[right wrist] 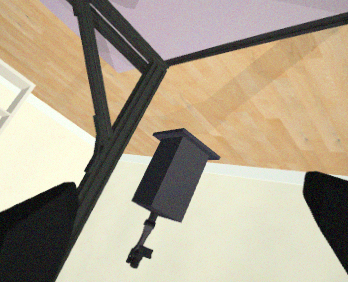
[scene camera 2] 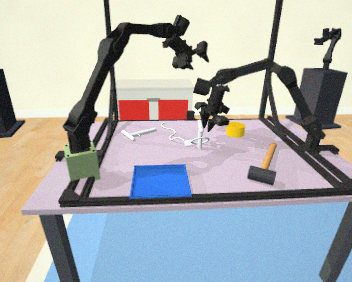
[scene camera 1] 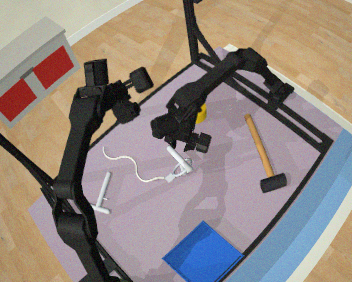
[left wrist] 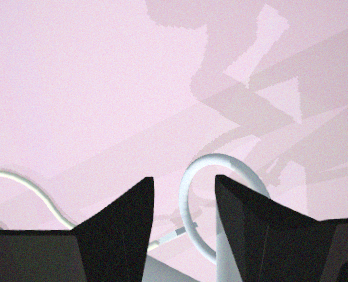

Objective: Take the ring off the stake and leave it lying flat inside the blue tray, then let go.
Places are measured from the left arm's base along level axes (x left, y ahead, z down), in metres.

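Pixels of known places: left gripper, fingertip midpoint: (scene camera 2: 206, 129) (scene camera 1: 179, 149) (left wrist: 184, 183); right gripper, fingertip midpoint: (right wrist: 191, 188) (scene camera 2: 200, 65) (scene camera 1: 134, 84); left arm's base at its link origin: (scene camera 2: 310, 147) (scene camera 1: 275, 98); right arm's base at its link origin: (scene camera 2: 79, 148).
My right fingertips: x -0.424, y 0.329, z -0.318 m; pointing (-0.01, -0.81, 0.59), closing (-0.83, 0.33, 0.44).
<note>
For each thing: its top centre in the pictures, then the offset to it from my right fingertips. "spot": a spot on its surface instead.
- white stake at its top centre: (scene camera 1: 178, 157) (scene camera 2: 200, 124) dz +0.226, dx +0.139, dy +0.087 m
- blue tray at its top centre: (scene camera 1: 202, 258) (scene camera 2: 160, 178) dz +0.315, dx +0.316, dy +0.378 m
- white cord at a spot on its surface: (left wrist: 37, 189) (scene camera 1: 136, 162) spot: dz +0.333, dx -0.039, dy +0.109 m
- white T-shaped piece at its top centre: (scene camera 1: 100, 189) (scene camera 2: 141, 130) dz +0.317, dx -0.125, dy +0.261 m
- hammer at its top centre: (scene camera 1: 262, 146) (scene camera 2: 269, 152) dz +0.287, dx +0.404, dy -0.063 m
- yellow cylinder at its top centre: (scene camera 1: 194, 107) (scene camera 2: 236, 125) dz +0.287, dx +0.109, dy -0.161 m
The white ring (scene camera 1: 190, 161) (scene camera 2: 207, 141) (left wrist: 184, 200) loops around the white stake (scene camera 1: 179, 159) (scene camera 2: 200, 131) (left wrist: 223, 250), low by the table. The right part of the ring is hidden behind a finger in the left wrist view. My left gripper (scene camera 1: 181, 147) (scene camera 2: 214, 125) (left wrist: 184, 183) is partly open and empty, with its fingers above the ring and stake. The blue tray (scene camera 1: 202, 256) (scene camera 2: 160, 181) is empty near the table's front edge. My right gripper (scene camera 1: 135, 95) (scene camera 2: 194, 57) (right wrist: 191, 188) is wide open and empty, high above the table.
A white cord (scene camera 1: 135, 164) (scene camera 2: 172, 135) (left wrist: 37, 189) ends beside the ring. A white T-shaped piece (scene camera 1: 105, 187) (scene camera 2: 145, 132) lies at the left. A hammer (scene camera 1: 259, 147) (scene camera 2: 269, 157) lies at the right. A yellow cylinder (scene camera 1: 201, 114) (scene camera 2: 235, 130) stands behind the stake.
</note>
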